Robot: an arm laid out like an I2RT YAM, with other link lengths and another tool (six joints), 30 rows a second.
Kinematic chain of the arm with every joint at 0, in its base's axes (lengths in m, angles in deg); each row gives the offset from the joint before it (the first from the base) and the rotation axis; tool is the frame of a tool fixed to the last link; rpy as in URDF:
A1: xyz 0 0 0.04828 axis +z
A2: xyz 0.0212 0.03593 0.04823 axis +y
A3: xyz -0.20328 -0.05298 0 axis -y
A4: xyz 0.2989 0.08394 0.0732 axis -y
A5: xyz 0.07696 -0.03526 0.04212 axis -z
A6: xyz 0.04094 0 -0.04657 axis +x
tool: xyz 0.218 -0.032 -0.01 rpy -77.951 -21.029 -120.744
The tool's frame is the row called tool.
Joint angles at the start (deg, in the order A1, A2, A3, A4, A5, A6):
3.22 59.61 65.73 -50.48 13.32 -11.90
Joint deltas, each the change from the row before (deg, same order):
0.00 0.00 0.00 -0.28 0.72 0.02
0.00 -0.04 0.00 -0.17 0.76 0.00
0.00 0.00 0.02 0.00 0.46 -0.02
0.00 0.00 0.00 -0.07 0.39 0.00
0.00 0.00 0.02 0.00 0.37 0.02
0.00 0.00 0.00 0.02 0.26 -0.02
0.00 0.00 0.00 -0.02 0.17 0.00
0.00 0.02 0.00 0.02 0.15 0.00
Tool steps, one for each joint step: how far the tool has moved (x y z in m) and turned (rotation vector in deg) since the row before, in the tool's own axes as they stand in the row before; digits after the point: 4 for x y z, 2 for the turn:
0.0017 0.0032 0.0004 -0.54 0.42 -0.35
0.0024 0.0027 0.0005 -0.47 0.54 -0.29
0.0018 0.0011 0.0005 -0.22 0.38 -0.13
0.0012 0.0014 0.0004 -0.24 0.28 -0.15
0.0014 0.0009 0.0004 -0.19 0.31 -0.07
0.0010 0.0006 0.0004 -0.11 0.22 -0.08
0.0005 0.0005 0.0002 -0.10 0.13 -0.06
0.0005 0.0004 0.0003 -0.08 0.12 -0.04

